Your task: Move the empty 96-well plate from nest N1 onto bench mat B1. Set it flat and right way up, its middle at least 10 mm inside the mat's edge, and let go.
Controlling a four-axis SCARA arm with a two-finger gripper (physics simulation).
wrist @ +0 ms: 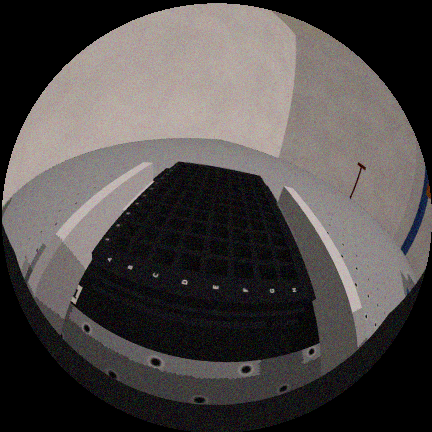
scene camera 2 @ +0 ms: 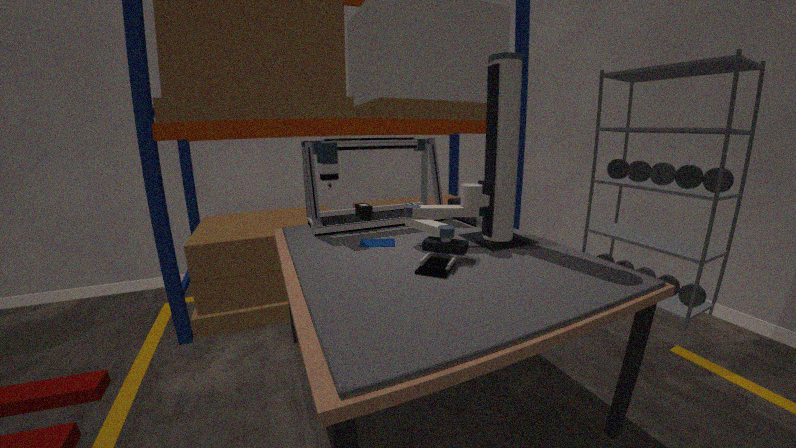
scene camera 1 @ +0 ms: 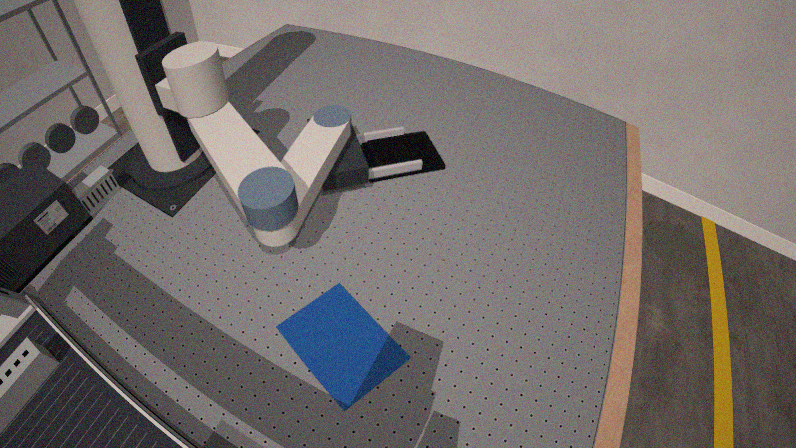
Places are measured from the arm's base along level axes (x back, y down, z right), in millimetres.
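Pixels of known places: gripper, between the fingertips: [wrist: 216,182] [scene camera 2: 434,265] [scene camera 1: 411,146]; arm's base, origin of its link: [scene camera 2: 497,241] [scene camera 1: 179,156].
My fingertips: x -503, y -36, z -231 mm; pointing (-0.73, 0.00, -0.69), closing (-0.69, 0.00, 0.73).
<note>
Ahead of a thing's pixels: the offset from my fingertips to its top centre. "spot": to the spot under its first point. Level surfaces: height alone.
The black 96-well plate {dx +19, dy -3, dz +18 mm} [scene camera 1: 395,153] [scene camera 2: 432,272] [wrist: 215,235] lies flat and right way up, low at the bench top, its wells and row letters upward in the wrist view. The nest cannot be told apart beneath it. My gripper [scene camera 1: 411,147] [scene camera 2: 435,265] [wrist: 216,182] is shut on the plate, one pale finger along each long side. The finger pads are hidden against the plate's sides. The blue bench mat B1 {dy +21 mm} [scene camera 1: 334,333] [scene camera 2: 377,243] lies bare on the bench, away from the plate, with a shadow over one corner.
The arm's white column [scene camera 1: 119,83] [scene camera 2: 505,150] stands on the bench behind the gripper. A gantry machine [scene camera 2: 309,189] stands beyond the mat. A dark box unit {spot: dx +539, dy -71, dz +579 mm} [scene camera 1: 33,222] is near the column. The bench's wooden edge [scene camera 1: 632,222] [scene camera 2: 303,328] runs along the outer side.
</note>
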